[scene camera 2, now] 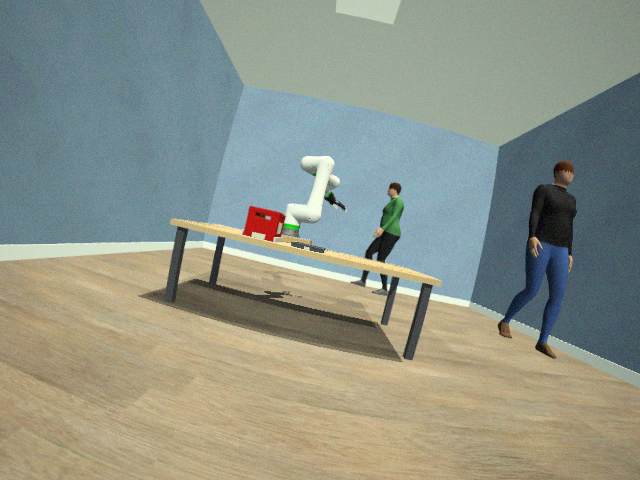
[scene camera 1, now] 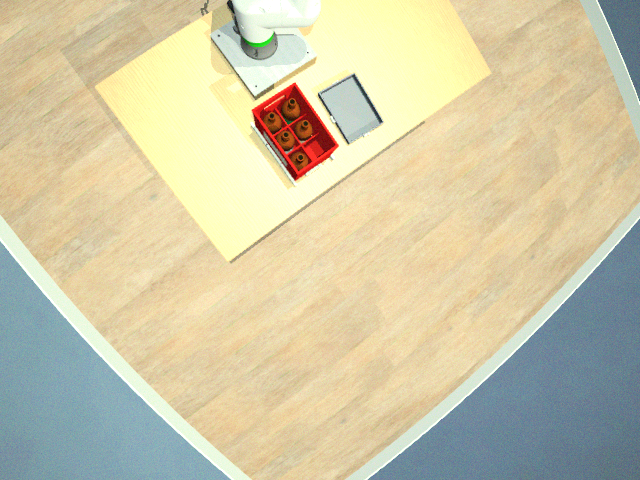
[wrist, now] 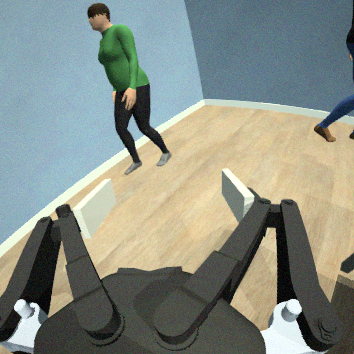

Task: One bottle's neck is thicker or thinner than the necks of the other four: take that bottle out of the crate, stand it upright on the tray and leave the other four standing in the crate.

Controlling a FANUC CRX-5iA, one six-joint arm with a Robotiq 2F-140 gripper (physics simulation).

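Frame: origin at the arm's base, x back, y right, z up, level; centimetres.
Seen in the pictures: gripper, fingertip midpoint: (scene camera 2: 341,209) (wrist: 165,185); arm's base at its link origin: (scene camera 2: 289,236) (scene camera 1: 259,42).
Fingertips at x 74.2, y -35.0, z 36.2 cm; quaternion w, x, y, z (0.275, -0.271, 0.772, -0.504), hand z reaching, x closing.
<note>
Pixels of each thing's middle, then the offset from my fingertips to it. Level surfaces: height alone.
- red crate at the middle of its body: (scene camera 1: 294,135) (scene camera 2: 265,224) dx -114.5, dy +46.2, dz -31.5 cm
- back right bottle at the middle of its body: (scene camera 1: 291,110) dx -105.6, dy +41.6, dz -31.7 cm
- back left bottle at the middle of its body: (scene camera 1: 272,123) dx -106.0, dy +50.7, dz -31.7 cm
- middle right bottle at the middle of its body: (scene camera 1: 303,130) dx -114.7, dy +42.1, dz -31.7 cm
- middle left bottle at the middle of its body: (scene camera 1: 285,141) dx -114.2, dy +50.4, dz -31.7 cm
- front left bottle at the middle of its body: (scene camera 1: 298,162) dx -123.8, dy +50.7, dz -31.7 cm
- grey tray at the middle of its body: (scene camera 1: 351,108) (scene camera 2: 309,247) dx -116.1, dy +16.4, dz -39.0 cm
- wooden table at its surface level: dz -40.3 cm
The red crate (scene camera 1: 316,114) (scene camera 2: 264,225) stands on the table. In scene camera 1, brown bottles stand upright in its compartments: a back right bottle (scene camera 1: 291,109), a back left bottle (scene camera 1: 272,122), a middle right bottle (scene camera 1: 303,129), a middle left bottle (scene camera 1: 285,140) and a front left bottle (scene camera 1: 299,160). The front right compartment is empty. The necks are too small to compare. The grey tray (scene camera 1: 354,109) (scene camera 2: 308,248) lies empty beside the crate. My gripper (scene camera 2: 340,207) (wrist: 165,185) is open and empty, raised above table height away from the crate; it does not show in scene camera 1.
The white arm (scene camera 1: 255,23) (scene camera 2: 318,191) stands on a grey base plate (scene camera 1: 268,74) behind the crate. The wooden table (scene camera 1: 180,155) bears everything. A person in green (scene camera 2: 392,217) (wrist: 120,60) and a person in black and blue (scene camera 2: 553,217) are on the floor beyond the table.
</note>
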